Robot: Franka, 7 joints.
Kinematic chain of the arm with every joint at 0, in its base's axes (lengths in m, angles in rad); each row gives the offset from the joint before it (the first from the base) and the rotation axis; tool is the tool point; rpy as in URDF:
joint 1: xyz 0 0 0.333 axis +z
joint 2: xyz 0 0 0 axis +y
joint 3: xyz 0 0 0.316 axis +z
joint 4: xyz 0.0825 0 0 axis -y
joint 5: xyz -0.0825 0 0.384 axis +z
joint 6: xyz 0 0 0 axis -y
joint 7: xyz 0.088 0 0 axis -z
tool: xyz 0 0 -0.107 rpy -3.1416 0 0
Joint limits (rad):
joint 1: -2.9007..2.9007
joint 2: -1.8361..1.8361
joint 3: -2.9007..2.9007
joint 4: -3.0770..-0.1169
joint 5: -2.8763..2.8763
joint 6: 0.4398..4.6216
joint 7: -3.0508..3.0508
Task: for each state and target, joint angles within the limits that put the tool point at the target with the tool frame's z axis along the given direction. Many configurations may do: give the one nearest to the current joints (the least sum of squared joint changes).
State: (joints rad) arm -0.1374 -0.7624 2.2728 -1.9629 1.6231 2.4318 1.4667
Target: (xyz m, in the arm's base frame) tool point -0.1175 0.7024 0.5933 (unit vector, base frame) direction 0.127 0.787 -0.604
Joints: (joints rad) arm -0.4469 -0.9190 1.6386 -1.4031 1.0563 2.4372 1.4667
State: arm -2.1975 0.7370 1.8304 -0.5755 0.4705 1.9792 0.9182
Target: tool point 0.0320 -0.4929 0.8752 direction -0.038 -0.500 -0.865
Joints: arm -2.7645 0.0261 1.3131 -0.9970 -0.1195 1.5224 0.9182
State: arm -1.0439 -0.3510 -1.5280 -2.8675 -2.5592 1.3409 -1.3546
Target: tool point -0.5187 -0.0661 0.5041 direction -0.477 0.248 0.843
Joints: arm -1.0548 0.2086 -1.9008 -2.3658 -2.6216 1.3811 -1.3546
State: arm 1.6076 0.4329 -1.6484 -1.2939 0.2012 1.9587 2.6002
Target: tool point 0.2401 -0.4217 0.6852 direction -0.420 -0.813 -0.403
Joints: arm 0.9143 0.7144 -2.2638 -2.0572 -0.3412 2.4409 2.6002
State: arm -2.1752 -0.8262 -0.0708 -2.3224 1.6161 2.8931 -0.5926
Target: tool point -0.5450 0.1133 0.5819 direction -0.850 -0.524 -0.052
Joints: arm -2.5089 -0.2218 -0.7754 -2.0244 1.7041 2.4727 -0.5926
